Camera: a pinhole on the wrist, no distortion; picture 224 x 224 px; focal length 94.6 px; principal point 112.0 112.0 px. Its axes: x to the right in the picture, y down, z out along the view. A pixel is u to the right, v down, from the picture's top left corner.
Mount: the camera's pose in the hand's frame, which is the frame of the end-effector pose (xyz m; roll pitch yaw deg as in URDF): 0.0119 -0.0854 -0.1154 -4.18 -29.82 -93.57
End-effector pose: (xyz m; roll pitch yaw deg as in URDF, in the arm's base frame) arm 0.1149 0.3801 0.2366 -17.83 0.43 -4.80
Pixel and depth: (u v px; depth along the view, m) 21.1 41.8 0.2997
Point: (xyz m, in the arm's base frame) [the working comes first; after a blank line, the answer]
In the camera's frame: -0.2880 -0.2224 0.2997

-0.0207 0.7140 0.1500
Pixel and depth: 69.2 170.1 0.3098
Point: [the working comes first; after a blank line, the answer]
In the camera's frame: -0.1402 0.1903 0.3098

0.3700 0.5421 0.2505
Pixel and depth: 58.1 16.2 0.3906
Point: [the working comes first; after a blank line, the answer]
In the camera's frame: -0.2226 -0.3956 0.3906

-0.1818 0.7697 0.2660
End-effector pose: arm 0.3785 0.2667 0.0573 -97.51 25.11 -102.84
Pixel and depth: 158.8 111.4 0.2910
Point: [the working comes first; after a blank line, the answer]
In the camera's frame: 0.1440 -0.0018 0.2910

0.5780 0.1740 0.0792
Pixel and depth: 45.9 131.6 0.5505
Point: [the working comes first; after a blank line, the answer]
In the camera's frame: -0.3847 0.1141 0.5505

0.4795 0.2829 -0.5027
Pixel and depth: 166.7 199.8 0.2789
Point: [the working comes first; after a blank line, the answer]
In the camera's frame: 0.1613 0.2589 0.2789

0.5099 -0.0701 0.0142
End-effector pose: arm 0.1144 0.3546 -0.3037 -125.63 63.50 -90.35
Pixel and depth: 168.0 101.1 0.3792
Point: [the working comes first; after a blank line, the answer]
In the camera's frame: 0.2245 -0.0437 0.3792

0.4331 0.4600 -0.3524
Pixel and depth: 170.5 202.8 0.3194
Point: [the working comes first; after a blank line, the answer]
In the camera's frame: 0.1975 0.3066 0.3194

0.3842 0.2323 -0.6221
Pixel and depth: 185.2 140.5 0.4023
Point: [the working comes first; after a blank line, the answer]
In the camera's frame: 0.3113 0.1212 0.4023

0.5219 0.3567 -0.4816
